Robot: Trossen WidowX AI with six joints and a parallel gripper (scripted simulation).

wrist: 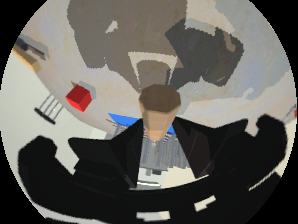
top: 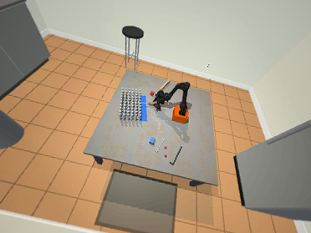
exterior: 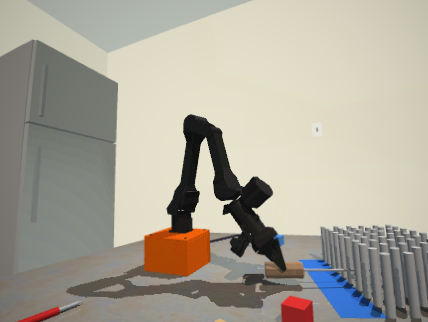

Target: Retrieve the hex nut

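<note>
The blue taped strip lies 110 mm ahead of my gripper tip, 70 mm to the left of it and 40 mm below it. Round my gripper tip: hex nut: 270 mm ahead, 50 mm to the left, 30 mm below; then red cube: 180 mm to the right, 40 mm ahead, 20 mm below; then wooden-handled tool: 100 mm ahead, 20 mm to the left, 10 mm below.
</note>
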